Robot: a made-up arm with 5 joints. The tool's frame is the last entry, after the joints. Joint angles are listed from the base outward. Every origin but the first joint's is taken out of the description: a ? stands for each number. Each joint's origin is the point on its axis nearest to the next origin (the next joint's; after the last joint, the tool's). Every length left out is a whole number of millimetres.
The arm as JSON. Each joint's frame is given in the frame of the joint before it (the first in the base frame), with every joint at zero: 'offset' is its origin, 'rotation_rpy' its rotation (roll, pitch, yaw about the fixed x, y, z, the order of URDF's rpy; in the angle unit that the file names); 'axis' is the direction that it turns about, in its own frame. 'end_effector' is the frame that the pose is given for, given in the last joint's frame.
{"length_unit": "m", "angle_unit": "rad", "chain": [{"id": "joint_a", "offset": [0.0, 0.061, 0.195], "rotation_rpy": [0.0, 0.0, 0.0], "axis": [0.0, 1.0, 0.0]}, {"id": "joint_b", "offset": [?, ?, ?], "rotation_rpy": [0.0, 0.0, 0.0], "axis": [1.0, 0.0, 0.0]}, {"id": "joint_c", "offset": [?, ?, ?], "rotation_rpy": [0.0, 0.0, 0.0], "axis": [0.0, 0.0, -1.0]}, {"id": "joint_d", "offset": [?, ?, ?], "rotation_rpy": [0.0, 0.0, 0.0], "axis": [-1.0, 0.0, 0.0]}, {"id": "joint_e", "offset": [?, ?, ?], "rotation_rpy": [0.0, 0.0, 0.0], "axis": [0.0, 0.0, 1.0]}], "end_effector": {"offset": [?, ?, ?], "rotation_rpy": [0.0, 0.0, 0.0]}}
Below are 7 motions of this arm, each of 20 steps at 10 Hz.
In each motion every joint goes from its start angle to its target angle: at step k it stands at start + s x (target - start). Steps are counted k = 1, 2, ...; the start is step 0. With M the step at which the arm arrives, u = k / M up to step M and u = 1 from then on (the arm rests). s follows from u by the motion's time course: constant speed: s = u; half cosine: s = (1 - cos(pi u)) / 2; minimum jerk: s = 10 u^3 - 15 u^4 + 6 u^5.
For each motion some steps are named. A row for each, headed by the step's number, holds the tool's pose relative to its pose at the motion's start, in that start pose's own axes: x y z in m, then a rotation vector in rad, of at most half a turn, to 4 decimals.
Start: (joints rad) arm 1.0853 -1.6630 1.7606 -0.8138 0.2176
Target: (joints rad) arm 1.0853 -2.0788 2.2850 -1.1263 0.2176
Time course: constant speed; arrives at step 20
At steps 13, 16, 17, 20:
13: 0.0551 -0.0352 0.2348 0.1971 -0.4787 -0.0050
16: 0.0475 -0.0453 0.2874 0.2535 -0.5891 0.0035
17: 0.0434 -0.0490 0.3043 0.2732 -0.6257 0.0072
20: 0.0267 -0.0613 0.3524 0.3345 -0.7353 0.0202

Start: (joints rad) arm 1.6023 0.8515 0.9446 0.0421 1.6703
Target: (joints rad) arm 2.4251 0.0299 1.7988 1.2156 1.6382
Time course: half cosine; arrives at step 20
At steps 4, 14, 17, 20:
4: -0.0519 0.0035 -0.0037 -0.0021 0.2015 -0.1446
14: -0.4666 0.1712 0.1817 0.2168 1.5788 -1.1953
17: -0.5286 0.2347 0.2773 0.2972 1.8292 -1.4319
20: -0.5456 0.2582 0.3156 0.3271 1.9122 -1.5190

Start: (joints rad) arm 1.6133 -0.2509 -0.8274 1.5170 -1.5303
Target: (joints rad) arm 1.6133 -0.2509 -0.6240 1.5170 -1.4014
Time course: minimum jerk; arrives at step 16
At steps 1, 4, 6, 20:
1: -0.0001 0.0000 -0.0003 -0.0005 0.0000 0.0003
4: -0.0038 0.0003 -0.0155 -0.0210 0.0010 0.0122
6: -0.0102 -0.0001 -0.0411 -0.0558 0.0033 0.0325
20: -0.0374 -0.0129 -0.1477 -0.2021 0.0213 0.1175

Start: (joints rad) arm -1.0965 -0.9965 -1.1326 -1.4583 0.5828
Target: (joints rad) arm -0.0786 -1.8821 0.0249 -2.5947 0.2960
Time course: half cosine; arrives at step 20
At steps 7, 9, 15, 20:
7: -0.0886 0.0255 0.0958 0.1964 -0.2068 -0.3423
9: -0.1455 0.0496 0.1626 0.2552 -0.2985 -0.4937
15: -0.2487 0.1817 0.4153 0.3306 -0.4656 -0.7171
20: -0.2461 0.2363 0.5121 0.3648 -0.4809 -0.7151

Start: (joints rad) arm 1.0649 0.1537 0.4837 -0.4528 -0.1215
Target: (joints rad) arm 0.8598 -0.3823 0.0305 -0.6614 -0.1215
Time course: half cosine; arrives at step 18
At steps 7, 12, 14, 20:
7: -0.0189 0.0214 -0.0020 -0.0607 -0.0528 0.1970
12: -0.0385 0.0229 -0.0201 -0.1716 -0.0902 0.4187
14: -0.0417 0.0177 -0.0280 -0.2141 -0.0953 0.4797
20: -0.0430 0.0111 -0.0354 -0.2541 -0.0973 0.5291

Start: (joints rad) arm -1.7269 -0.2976 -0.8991 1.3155 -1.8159
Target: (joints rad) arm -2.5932 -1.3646 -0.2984 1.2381 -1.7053
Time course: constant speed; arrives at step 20
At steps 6, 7, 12, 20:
6: 0.0813 -0.0059 -0.4516 -0.2097 -0.4259 0.0217
7: 0.1178 -0.0116 -0.5218 -0.2510 -0.4962 0.0178
12: 0.3811 -0.0721 -0.8141 -0.4801 -0.8403 -0.0315
20: 0.9453 -0.2937 -0.9760 -0.9111 -1.3518 -0.2019

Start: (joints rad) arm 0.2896 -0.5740 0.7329 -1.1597 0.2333
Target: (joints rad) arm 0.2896 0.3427 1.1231 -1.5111 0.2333
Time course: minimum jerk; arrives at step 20
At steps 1, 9, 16, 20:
1: 0.0000 -0.0001 0.0002 0.0011 -0.0004 -0.0008
9: -0.0168 -0.0646 0.0744 0.3744 -0.1485 -0.3090
16: -0.1216 -0.1782 0.1117 0.7803 -0.3599 -0.7667
20: -0.1386 -0.1882 0.1115 0.8171 -0.3834 -0.8197

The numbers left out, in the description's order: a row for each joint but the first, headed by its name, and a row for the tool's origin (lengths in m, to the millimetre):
joint_b: -0.191 0.0 -0.265
joint_c: 0.0 0.026 -0.467
joint_d: 0.385 0.0 0.0
joint_e: 0.0 0.112 0.025
tool: -0.013 0.351 0.0

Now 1 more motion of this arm.
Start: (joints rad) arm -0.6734 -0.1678 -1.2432 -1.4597 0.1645
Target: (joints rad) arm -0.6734 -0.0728 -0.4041 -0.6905 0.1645
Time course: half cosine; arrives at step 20
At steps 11, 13, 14, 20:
11: 0.0630 -0.0414 -0.0262 -0.4786 -0.4040 -0.1155
13: 0.0897 -0.0675 -0.0178 -0.5902 -0.5018 -0.1819
14: 0.1020 -0.0811 -0.0113 -0.6381 -0.5444 -0.2166
20: 0.1382 -0.1293 0.0199 -0.7761 -0.6686 -0.3422

